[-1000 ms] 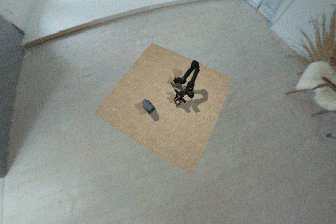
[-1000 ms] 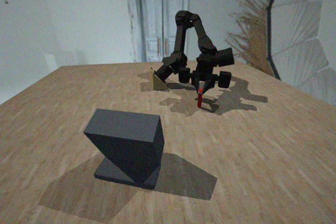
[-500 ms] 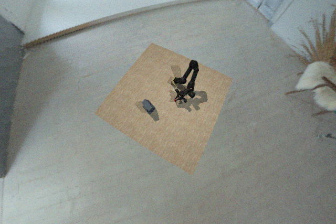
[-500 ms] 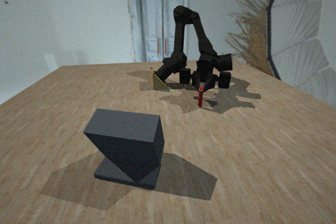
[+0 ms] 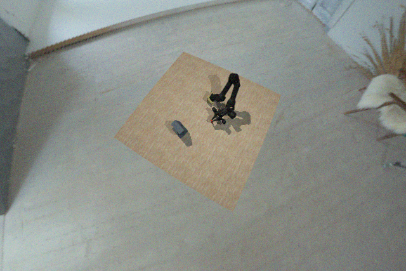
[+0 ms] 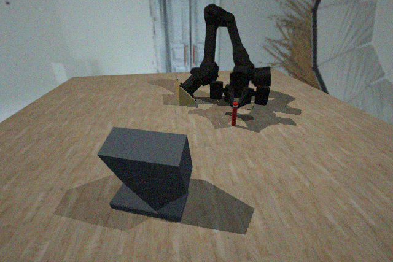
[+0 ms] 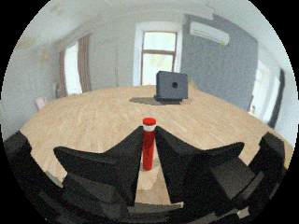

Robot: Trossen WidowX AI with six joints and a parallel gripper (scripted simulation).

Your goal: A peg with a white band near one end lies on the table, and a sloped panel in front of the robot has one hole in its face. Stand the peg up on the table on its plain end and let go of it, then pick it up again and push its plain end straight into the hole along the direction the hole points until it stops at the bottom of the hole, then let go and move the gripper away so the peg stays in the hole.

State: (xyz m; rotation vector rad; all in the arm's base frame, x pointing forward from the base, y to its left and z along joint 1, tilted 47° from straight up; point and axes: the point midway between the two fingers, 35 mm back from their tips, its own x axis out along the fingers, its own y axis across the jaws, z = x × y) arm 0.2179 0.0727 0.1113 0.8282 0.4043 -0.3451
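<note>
My gripper tip is now 10 mm above the red peg. From my gripper tip the other things lie so: sloped panel: 200 mm ahead, 230 mm to the right; flat grey base: 230 mm ahead, 240 mm to the right, 60 mm below.
</note>
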